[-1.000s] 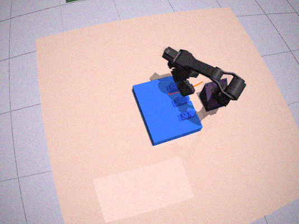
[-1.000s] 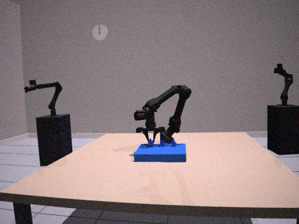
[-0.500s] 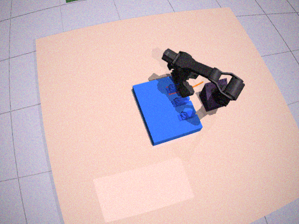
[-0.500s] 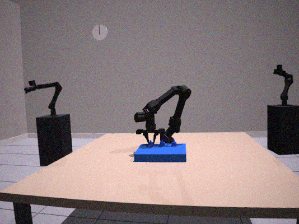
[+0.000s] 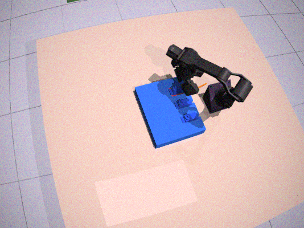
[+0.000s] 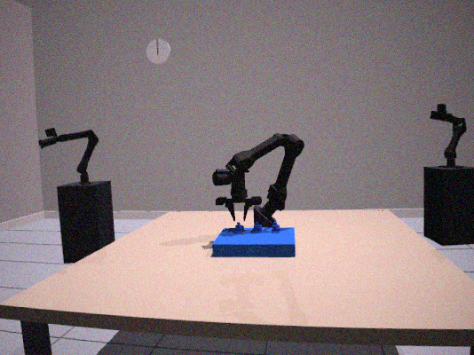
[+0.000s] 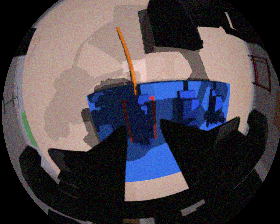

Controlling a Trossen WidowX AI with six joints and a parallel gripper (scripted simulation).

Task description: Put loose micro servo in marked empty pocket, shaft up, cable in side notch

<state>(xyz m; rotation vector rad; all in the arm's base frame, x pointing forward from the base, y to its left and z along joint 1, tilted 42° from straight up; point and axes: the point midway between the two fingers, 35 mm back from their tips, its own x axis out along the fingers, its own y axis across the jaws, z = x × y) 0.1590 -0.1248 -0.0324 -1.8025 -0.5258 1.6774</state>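
My gripper tip is 130 mm short of the blue deck, 60 mm to the right of it and 60 mm above it.
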